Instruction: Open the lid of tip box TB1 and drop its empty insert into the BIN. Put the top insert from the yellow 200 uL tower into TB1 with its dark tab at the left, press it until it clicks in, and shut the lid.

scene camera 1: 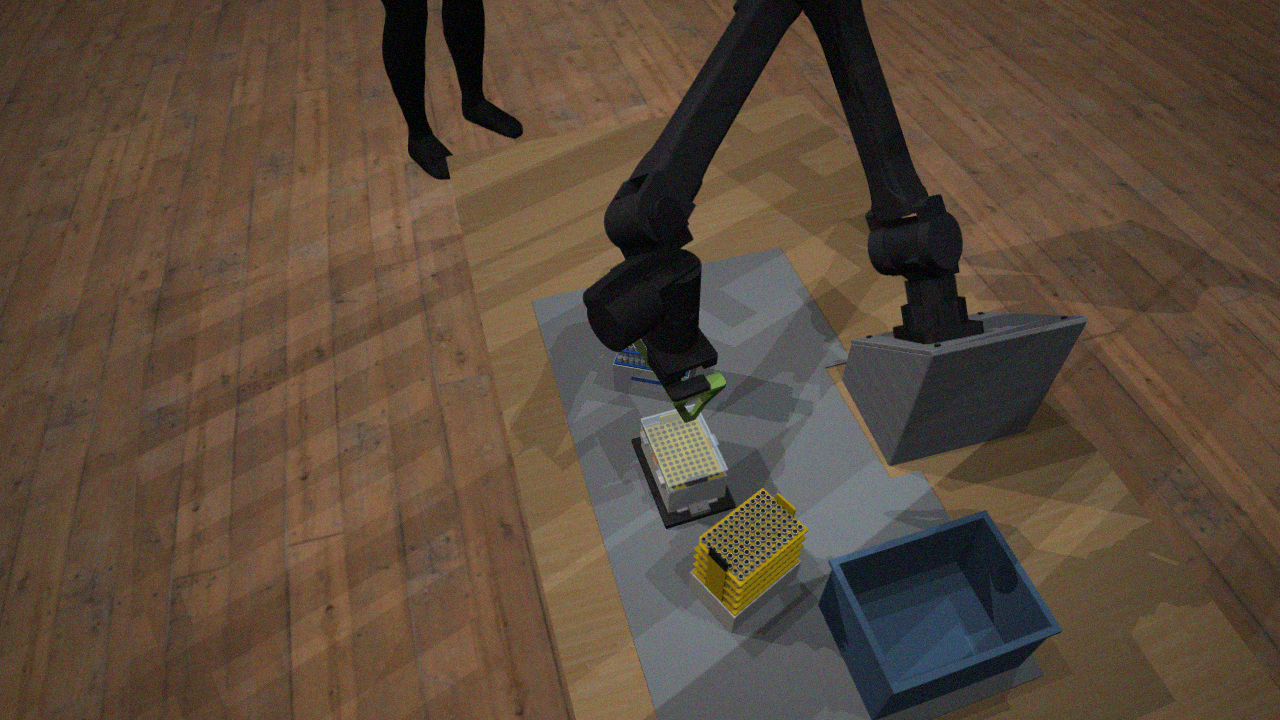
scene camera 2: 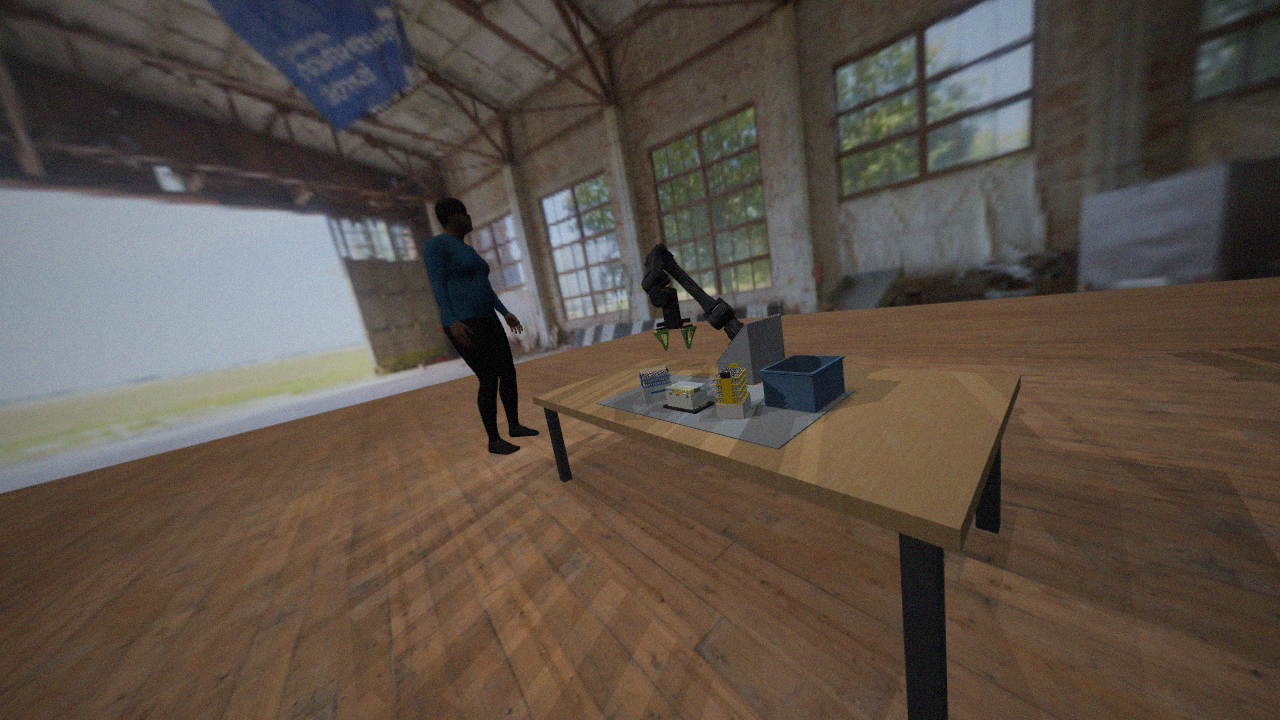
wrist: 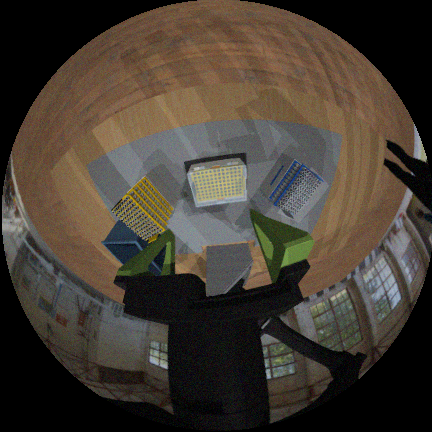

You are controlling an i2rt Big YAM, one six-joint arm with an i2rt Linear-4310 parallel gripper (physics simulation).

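Observation:
Tip box TB1 (scene camera 1: 684, 450) (scene camera 2: 687, 395) (wrist: 218, 183) sits on a black base; its clear lid looks shut, and a pale yellow insert shows through it. The yellow tower (scene camera 1: 753, 544) (scene camera 2: 732, 385) (wrist: 144, 210) is a stack of yellow inserts on a pale base beside TB1. A dark tab (scene camera 1: 718, 557) shows at one end of its top. The blue BIN (scene camera 1: 852, 626) (scene camera 2: 796, 386) (wrist: 121, 243) stands beyond the tower, open at the top. My gripper (scene camera 1: 664, 385) (scene camera 2: 676, 348) (wrist: 208, 223) is open and empty, high above the mat near TB1 and the blue tower.
A blue-edged tip tower (scene camera 1: 631, 360) (scene camera 2: 654, 380) (wrist: 300, 190) stands on the other side of TB1, partly hidden by the arm in the first scene view. The grey arm mount (scene camera 1: 966, 394) (scene camera 2: 756, 344) (wrist: 227, 265) stands beside the grey mat (scene camera 1: 756, 300). A person (scene camera 2: 465, 277) stands past the table.

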